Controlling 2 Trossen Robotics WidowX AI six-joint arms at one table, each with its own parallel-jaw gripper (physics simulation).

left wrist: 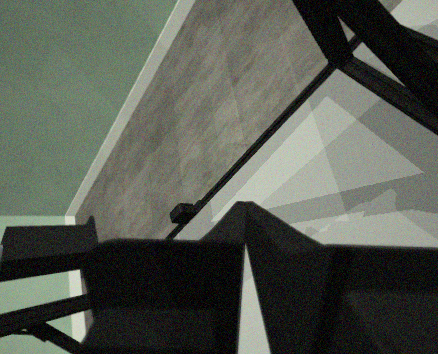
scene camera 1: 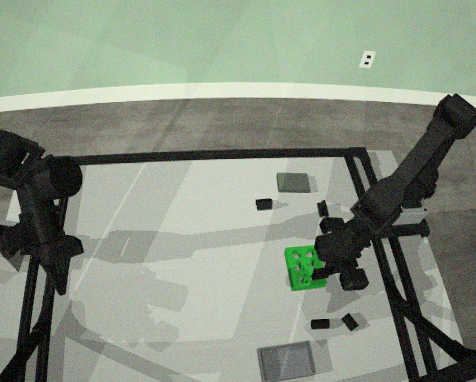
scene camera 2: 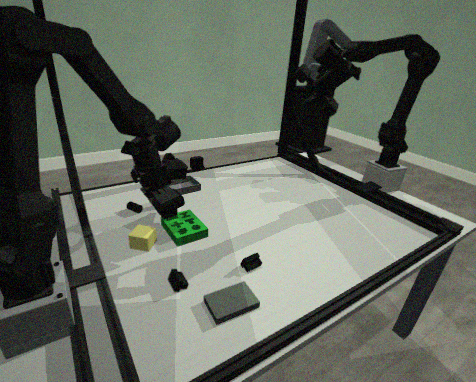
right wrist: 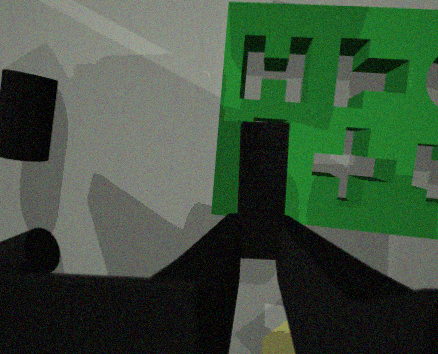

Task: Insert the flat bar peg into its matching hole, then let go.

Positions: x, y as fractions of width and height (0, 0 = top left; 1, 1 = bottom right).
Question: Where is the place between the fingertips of my left gripper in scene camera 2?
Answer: At 0.63, 0.27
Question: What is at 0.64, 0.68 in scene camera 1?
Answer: A green hole block.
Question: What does my left gripper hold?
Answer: Nothing.
